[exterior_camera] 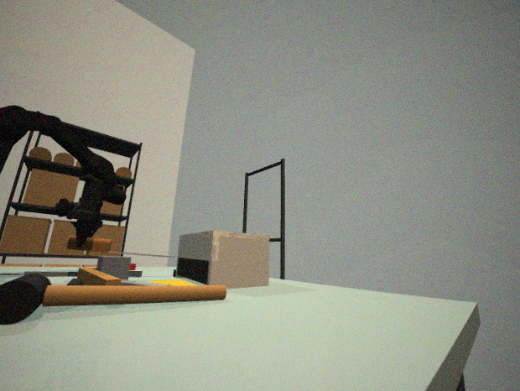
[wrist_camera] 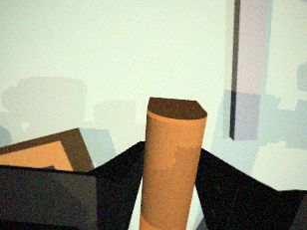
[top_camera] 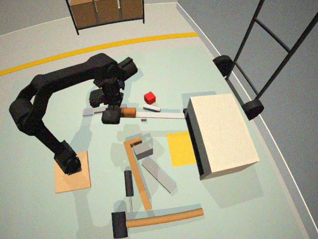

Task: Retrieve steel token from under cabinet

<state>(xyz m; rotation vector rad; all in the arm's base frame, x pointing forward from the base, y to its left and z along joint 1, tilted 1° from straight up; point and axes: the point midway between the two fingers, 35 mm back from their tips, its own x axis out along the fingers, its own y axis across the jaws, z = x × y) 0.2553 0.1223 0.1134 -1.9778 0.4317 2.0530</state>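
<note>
My gripper tip is 10 cm short of the small grey block, 8 cm above it and 2 cm to the left of it. Also, from my gripper tip: grey L-shaped strip 11 cm to the left, 8 cm below, 8 cm behind; white bar 16 cm ahead, 8 cm below, 2 cm to the left; red cube 17 cm ahead, 7 cm to the left, 7 cm below.
</note>
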